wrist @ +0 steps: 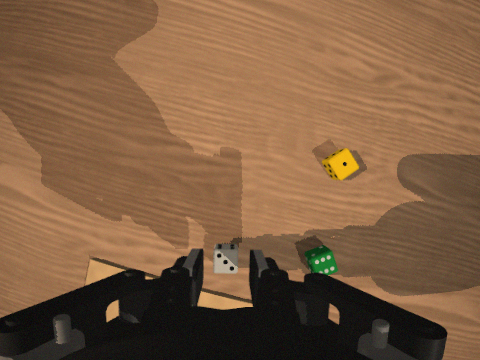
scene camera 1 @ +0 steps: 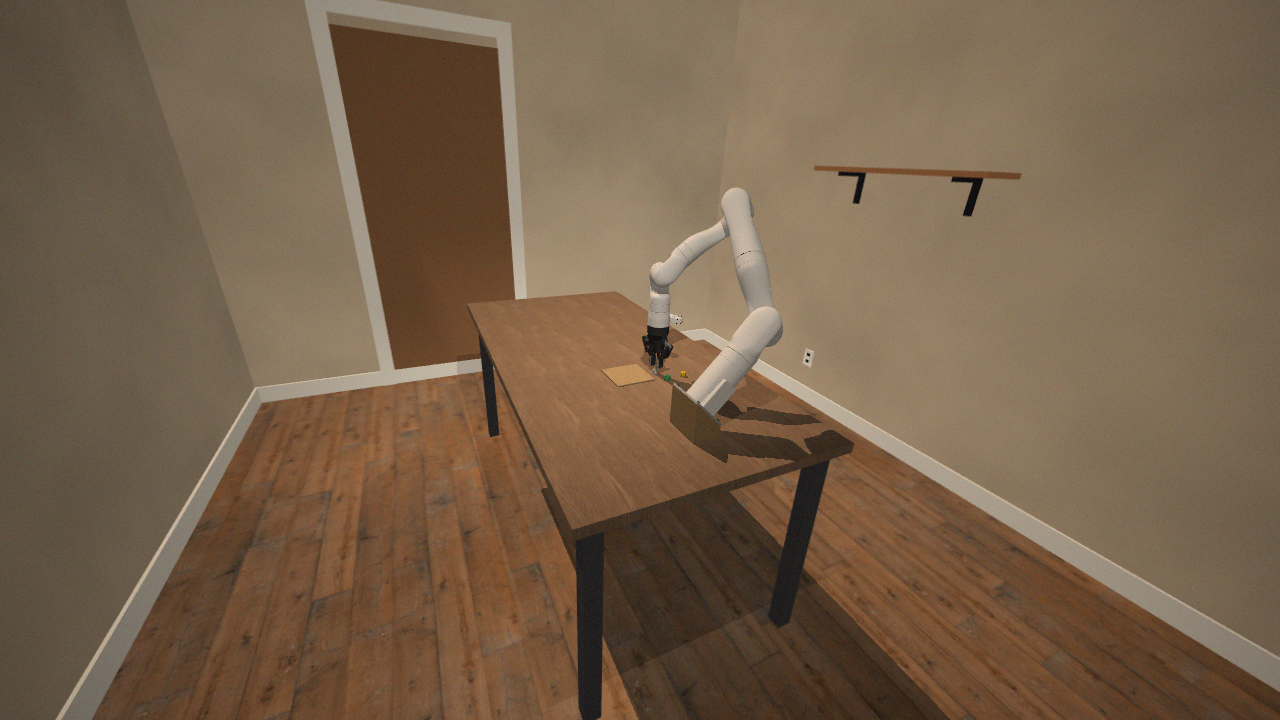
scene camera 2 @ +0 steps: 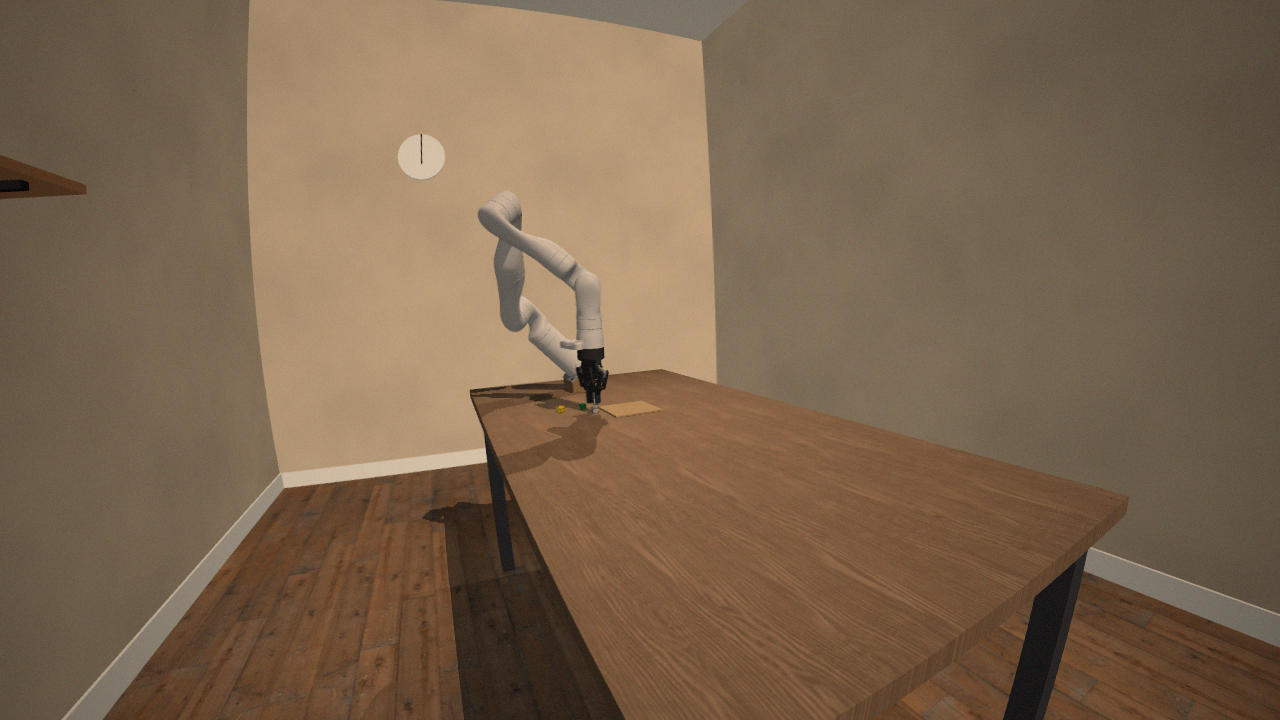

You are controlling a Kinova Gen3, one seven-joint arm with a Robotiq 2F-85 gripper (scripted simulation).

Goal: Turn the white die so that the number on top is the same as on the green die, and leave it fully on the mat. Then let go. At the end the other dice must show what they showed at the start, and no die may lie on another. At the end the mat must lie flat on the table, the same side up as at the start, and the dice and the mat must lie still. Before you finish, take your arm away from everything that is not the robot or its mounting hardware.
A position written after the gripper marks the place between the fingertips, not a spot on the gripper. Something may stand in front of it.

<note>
In view: the gripper [scene camera 2: 593,403], a tan mat [scene camera 1: 630,374], a yellow die [wrist: 340,164] and a white die [wrist: 225,256].
The tan mat also shows in the wrist view [wrist: 210,299]. The gripper is seen too in the wrist view [wrist: 226,264] and in scene camera 1 [scene camera 1: 655,366].
</note>
